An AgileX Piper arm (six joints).
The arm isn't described. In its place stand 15 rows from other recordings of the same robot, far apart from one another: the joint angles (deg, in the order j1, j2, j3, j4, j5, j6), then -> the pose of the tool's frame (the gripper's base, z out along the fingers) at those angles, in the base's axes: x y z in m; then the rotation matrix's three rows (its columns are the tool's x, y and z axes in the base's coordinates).
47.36, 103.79, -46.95, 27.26, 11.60, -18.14 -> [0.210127 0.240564 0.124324], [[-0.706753 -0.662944 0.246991], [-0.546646 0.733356 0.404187], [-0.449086 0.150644 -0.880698]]
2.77, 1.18, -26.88, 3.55, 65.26, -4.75 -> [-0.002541 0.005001 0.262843], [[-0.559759 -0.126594 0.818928], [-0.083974 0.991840 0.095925], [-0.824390 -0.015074 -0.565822]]
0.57, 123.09, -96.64, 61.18, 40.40, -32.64 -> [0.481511 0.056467 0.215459], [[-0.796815 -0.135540 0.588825], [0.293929 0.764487 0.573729], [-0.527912 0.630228 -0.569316]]
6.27, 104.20, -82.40, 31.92, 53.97, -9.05 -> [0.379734 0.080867 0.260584], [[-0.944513 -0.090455 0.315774], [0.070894 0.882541 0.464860], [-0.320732 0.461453 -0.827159]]
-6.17, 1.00, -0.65, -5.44, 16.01, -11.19 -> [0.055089 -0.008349 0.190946], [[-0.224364 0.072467 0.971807], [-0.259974 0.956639 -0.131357], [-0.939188 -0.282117 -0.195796]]
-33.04, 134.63, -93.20, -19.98, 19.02, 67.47 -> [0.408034 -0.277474 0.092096], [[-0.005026 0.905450 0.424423], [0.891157 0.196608 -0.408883], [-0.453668 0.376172 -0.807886]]
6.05, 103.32, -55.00, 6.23, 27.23, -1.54 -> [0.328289 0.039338 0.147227], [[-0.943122 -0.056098 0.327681], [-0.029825 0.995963 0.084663], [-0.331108 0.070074 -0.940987]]
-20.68, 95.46, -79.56, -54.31, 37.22, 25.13 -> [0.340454 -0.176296 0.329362], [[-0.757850 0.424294 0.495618], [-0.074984 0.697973 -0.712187], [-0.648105 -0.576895 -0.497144]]
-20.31, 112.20, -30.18, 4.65, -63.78, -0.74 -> [0.287026 -0.113288 0.109559], [[-0.206495 0.417412 0.884945], [0.100889 0.908700 -0.405075], [-0.973232 0.005635 -0.229755]]
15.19, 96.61, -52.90, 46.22, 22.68, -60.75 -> [0.312415 0.111074 0.187951], [[-0.637480 -0.617463 0.460824], [-0.461317 0.784941 0.413587], [-0.617094 0.051068 -0.785231]]
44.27, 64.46, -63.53, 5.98, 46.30, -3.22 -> [0.159193 0.164759 0.373357], [[-0.491604 -0.728295 0.477401], [-0.456890 0.682419 0.570575], [-0.741335 0.062377 -0.668231]]
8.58, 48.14, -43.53, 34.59, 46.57, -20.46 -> [0.146513 0.060047 0.328790], [[-0.679534 -0.388655 0.622238], [-0.023755 0.859359 0.510821], [-0.733259 0.332339 -0.593196]]
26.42, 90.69, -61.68, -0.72, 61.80, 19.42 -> [0.257163 0.126644 0.232203], [[-0.989299 -0.127833 0.070330], [-0.126539 0.991705 0.022577], [-0.072633 0.013436 -0.997268]]
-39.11, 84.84, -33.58, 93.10, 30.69, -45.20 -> [0.229614 -0.126899 0.186950], [[-0.165899 0.579003 0.798269], [0.964101 0.265420 0.007847], [-0.207333 0.770914 -0.602250]]
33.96, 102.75, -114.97, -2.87, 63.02, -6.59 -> [0.331058 0.218070 0.419987], [[-0.515649 -0.608822 0.602862], [-0.512684 0.783002 0.352227], [-0.686485 -0.127452 -0.715887]]
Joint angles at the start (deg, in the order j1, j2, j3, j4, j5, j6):
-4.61, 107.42, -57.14, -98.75, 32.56, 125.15
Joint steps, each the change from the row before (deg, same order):
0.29, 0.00, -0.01, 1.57, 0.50, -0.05
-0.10, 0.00, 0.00, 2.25, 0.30, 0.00
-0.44, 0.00, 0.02, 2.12, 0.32, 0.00
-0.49, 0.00, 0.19, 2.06, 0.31, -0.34
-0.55, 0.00, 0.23, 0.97, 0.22, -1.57
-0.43, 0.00, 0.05, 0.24, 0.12, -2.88
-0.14, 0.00, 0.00, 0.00, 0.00, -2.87
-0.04, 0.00, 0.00, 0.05, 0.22, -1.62
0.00, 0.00, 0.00, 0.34, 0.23, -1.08
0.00, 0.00, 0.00, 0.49, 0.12, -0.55
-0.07, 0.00, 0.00, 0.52, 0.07, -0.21
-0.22, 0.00, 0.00, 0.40, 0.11, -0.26
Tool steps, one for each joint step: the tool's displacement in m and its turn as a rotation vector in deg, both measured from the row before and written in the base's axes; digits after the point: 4 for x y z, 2 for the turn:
-0.0008, 0.0011, -0.0005, 0.71, -0.11, -1.15
-0.0017, -0.0011, -0.0012, 1.37, -0.14, -1.91
-0.0022, -0.0032, -0.0012, 1.26, -0.10, -2.17
-0.0029, -0.0034, -0.0019, 1.05, 0.28, -1.98
-0.0025, -0.0036, -0.0014, -0.28, 1.14, -0.47
-0.0011, -0.0028, -0.0003, -1.39, 1.83, 1.03
-0.0002, -0.0009, 0.0000, -1.45, 1.79, 1.57
-0.0003, -0.0005, 0.0001, -0.94, 1.03, 0.73
-0.0004, -0.0003, -0.0001, -0.47, 0.67, 0.24
-0.0004, -0.0001, -0.0002, -0.02, 0.32, -0.11
-0.0005, -0.0005, -0.0003, 0.21, 0.10, -0.37
-0.0007, -0.0014, -0.0002, 0.07, 0.15, -0.43

